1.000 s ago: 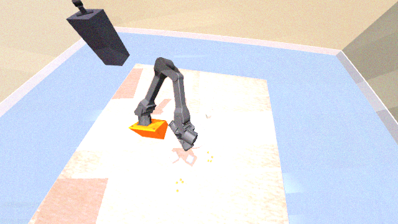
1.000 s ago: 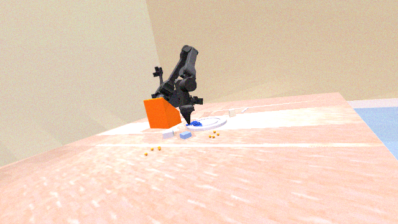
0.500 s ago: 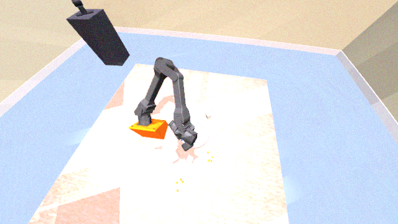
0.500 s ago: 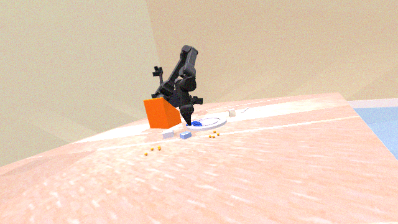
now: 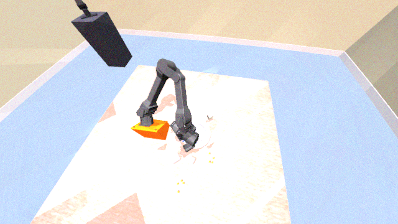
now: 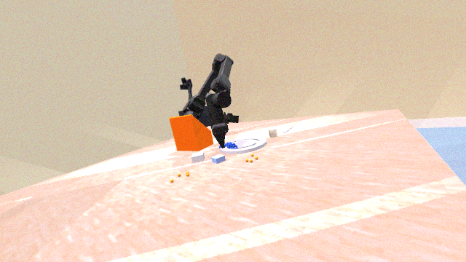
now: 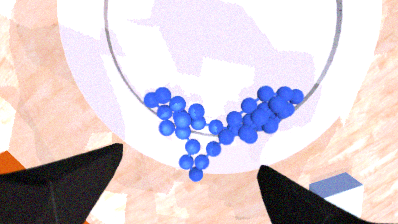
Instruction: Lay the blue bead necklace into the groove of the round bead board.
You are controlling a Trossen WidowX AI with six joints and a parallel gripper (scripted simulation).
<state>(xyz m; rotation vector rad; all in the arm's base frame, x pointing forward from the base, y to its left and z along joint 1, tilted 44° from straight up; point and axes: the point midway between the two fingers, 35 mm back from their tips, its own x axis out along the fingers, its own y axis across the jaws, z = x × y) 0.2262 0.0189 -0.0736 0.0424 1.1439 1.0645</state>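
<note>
The round white bead board lies 70 mm ahead of my gripper tip, 50 mm to the left of it and 10 mm below it. The rest, counted from my gripper tip: white block 30 mm behind, 120 mm to the right, 10 mm below; light blue cube 60 mm ahead, 120 mm to the right, 10 mm below; beige cube 150 mm ahead, 190 mm to the left.
</note>
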